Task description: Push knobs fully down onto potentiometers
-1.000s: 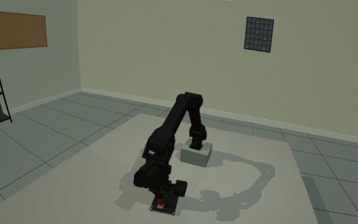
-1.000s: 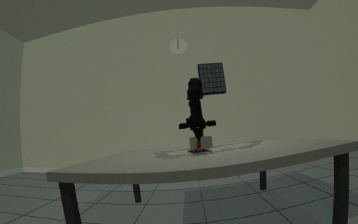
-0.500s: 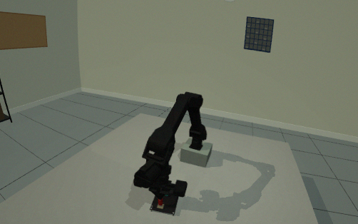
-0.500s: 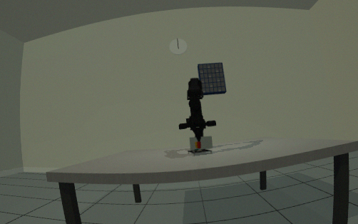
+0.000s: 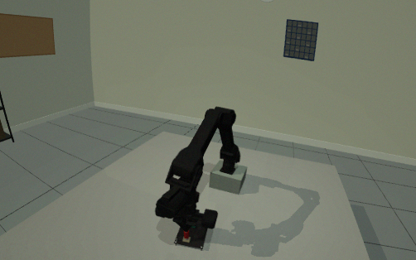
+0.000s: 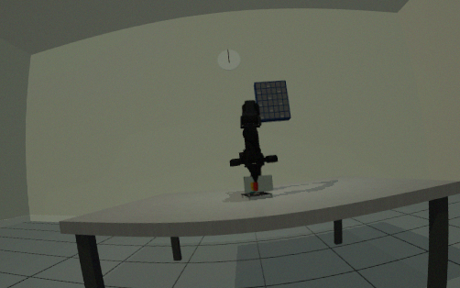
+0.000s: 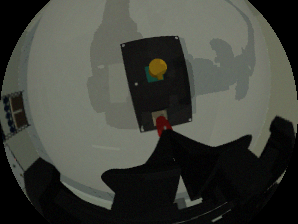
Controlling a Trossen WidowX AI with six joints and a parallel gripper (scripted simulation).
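My gripper tip is now 10 mm above the red knob. Round my gripper tip: yellow knob 70 mm behind, 10 mm to the right, 20 mm below.
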